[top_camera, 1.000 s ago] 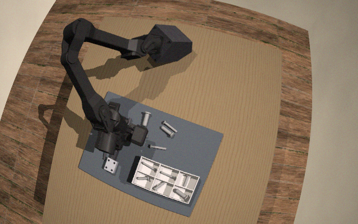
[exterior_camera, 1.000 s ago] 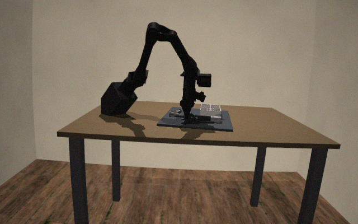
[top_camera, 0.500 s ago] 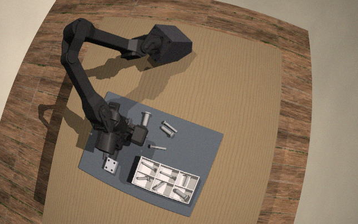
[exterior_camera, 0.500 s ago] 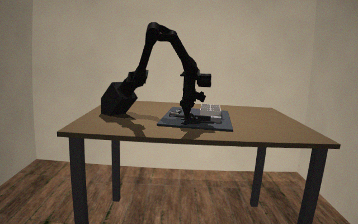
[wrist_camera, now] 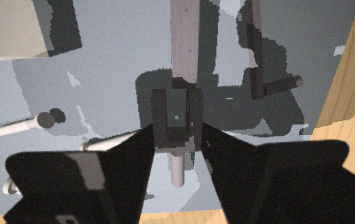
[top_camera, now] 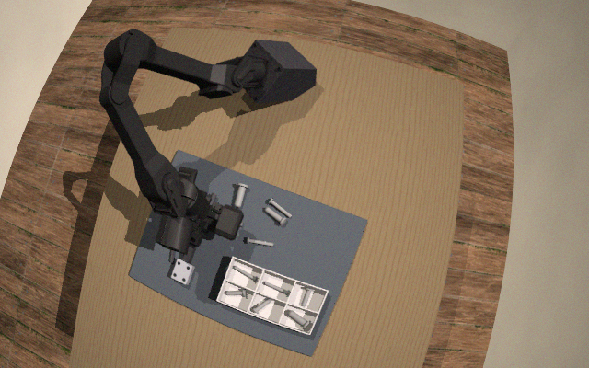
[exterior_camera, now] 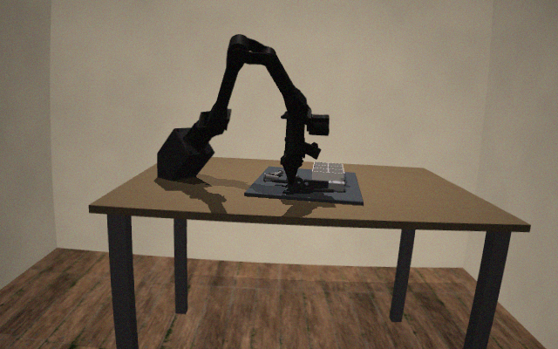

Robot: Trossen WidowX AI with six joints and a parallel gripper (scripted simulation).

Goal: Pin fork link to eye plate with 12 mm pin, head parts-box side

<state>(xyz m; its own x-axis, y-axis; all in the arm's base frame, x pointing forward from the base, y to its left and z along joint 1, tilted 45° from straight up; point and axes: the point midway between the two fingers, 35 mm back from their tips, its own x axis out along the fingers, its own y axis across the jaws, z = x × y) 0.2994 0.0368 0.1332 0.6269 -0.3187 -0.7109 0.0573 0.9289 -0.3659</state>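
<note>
My gripper is now 60 mm short of the eye plate, 10 mm to the left of it and 30 mm above it. Also, from my hand: white parts box (120 mm ahead, 190 mm to the left, 30 mm below); blue-grey work plate (50 mm ahead, 90 mm to the left, 50 mm below).
</note>
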